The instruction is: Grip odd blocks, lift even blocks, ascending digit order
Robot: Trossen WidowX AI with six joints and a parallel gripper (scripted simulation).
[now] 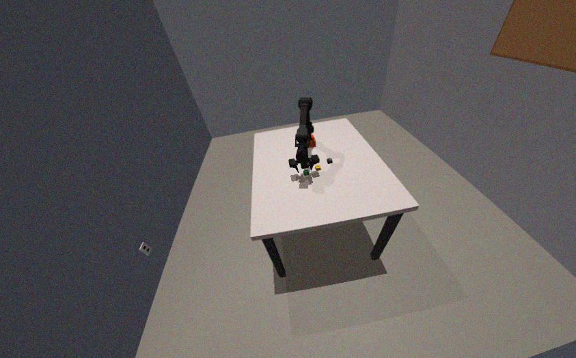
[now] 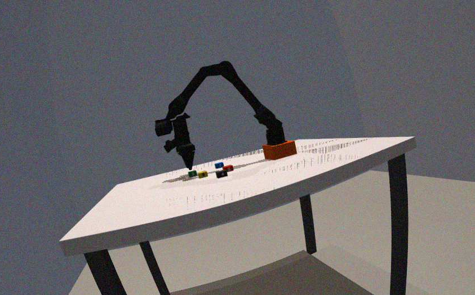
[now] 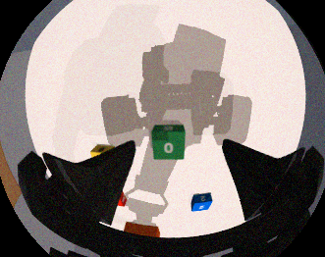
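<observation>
My gripper tip is now 1 cm past the green block, 1 cm to the right of it and 2 cm above it. Round my gripper tip: red block 12 cm behind, 12 cm to the left, 2 cm below; then blue block 14 cm behind, 4 cm to the right, 2 cm below; then yellow block 3 cm behind, 10 cm to the left, 2 cm below.
</observation>
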